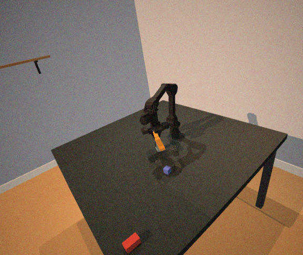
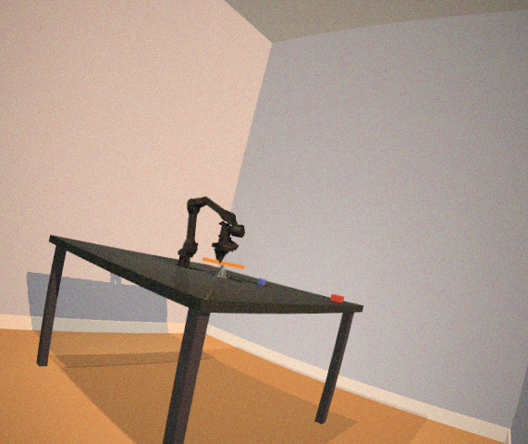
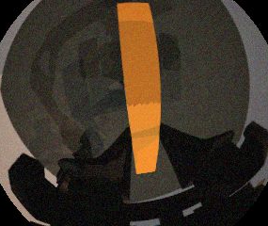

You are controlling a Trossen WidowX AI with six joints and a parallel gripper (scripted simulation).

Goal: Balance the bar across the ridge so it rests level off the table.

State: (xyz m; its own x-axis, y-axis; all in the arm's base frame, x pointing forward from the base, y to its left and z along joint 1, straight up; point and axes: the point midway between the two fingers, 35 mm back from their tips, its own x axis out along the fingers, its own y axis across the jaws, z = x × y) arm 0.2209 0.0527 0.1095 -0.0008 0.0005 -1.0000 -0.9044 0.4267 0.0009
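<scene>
Right now the orange bar is 3 cm to the left of my gripper tip and 1 cm ahead of it. From my gripper tip the other things lie so: red block: 52 cm ahead, 45 cm to the left, 6 cm below; blue cube: 24 cm to the left, 13 cm ahead, 6 cm below.
</scene>
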